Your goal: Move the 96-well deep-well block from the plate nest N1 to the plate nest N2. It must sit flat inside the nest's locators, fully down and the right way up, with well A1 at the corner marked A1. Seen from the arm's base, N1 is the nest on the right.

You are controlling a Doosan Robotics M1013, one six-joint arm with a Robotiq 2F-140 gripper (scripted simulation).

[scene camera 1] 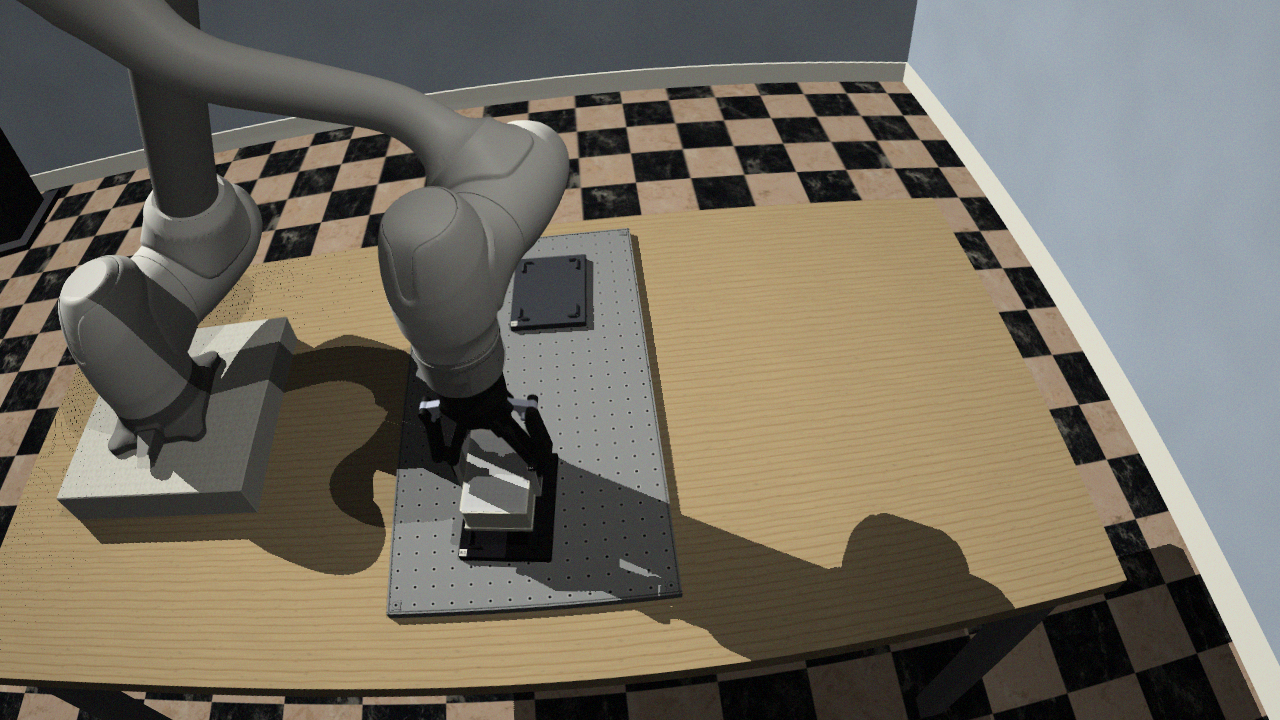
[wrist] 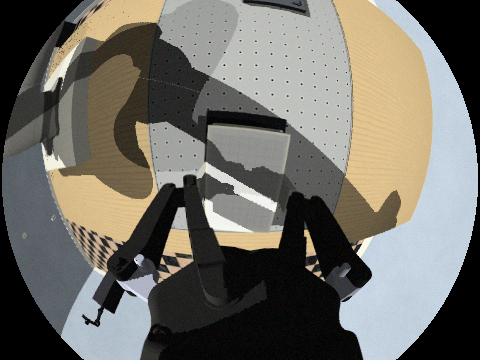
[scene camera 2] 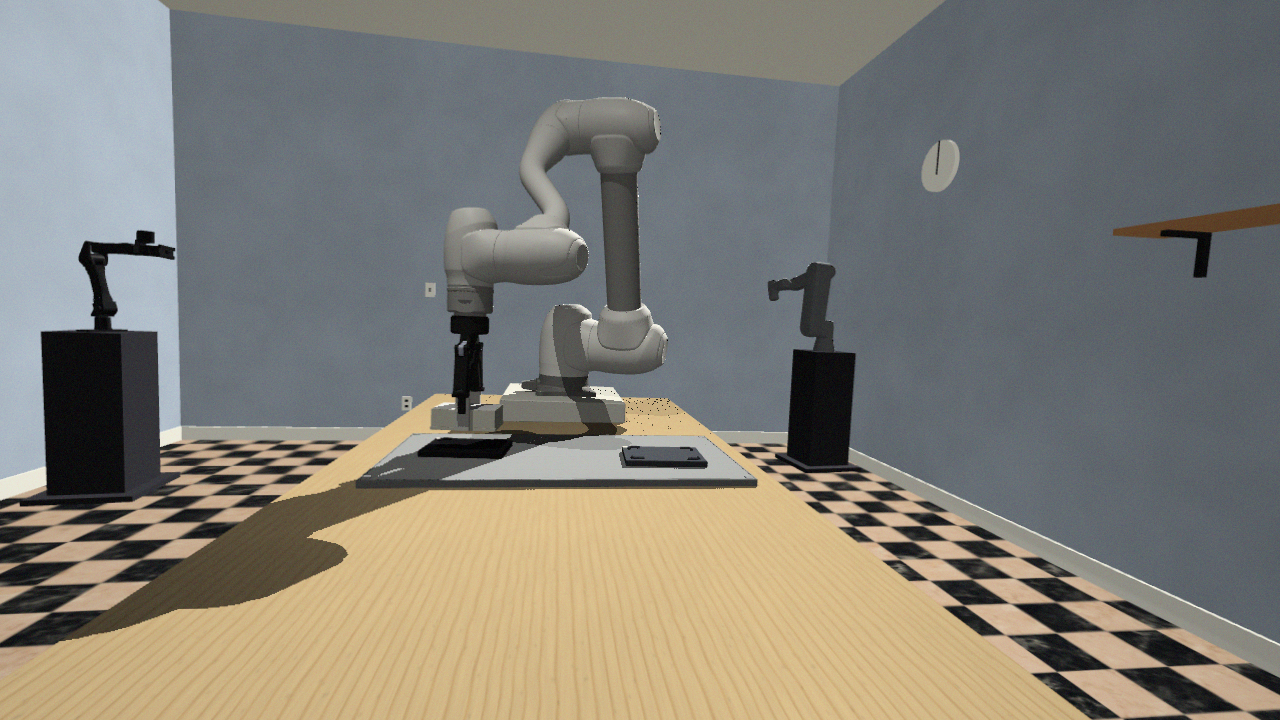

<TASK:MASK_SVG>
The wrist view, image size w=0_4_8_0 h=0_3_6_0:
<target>my gripper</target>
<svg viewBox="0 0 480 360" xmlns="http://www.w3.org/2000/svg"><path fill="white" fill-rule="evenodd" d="M107 260L108 270L129 295L133 297L138 296L148 303L151 315L151 328L145 339L140 360L363 360L358 338L354 332L345 330L341 326L339 311L341 302L346 302L371 279L372 272L354 252L347 237L323 199L319 196L312 196L311 199L304 198L302 193L296 192L296 188L285 174L278 202L286 216L278 248L245 250L233 246L219 245L213 228L210 228L202 204L205 195L205 161L196 175L188 174L183 176L184 188L176 188L176 185L173 183L166 183L161 187L141 217L130 238ZM305 223L325 281L305 268L307 237L304 236ZM185 207L194 261L158 283L159 273L157 270L178 208Z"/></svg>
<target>white deep-well block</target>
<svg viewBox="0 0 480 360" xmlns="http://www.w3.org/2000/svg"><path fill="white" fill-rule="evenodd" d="M208 125L205 213L210 227L219 230L269 233L281 189L291 135L283 133L281 130L224 123Z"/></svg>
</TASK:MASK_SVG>
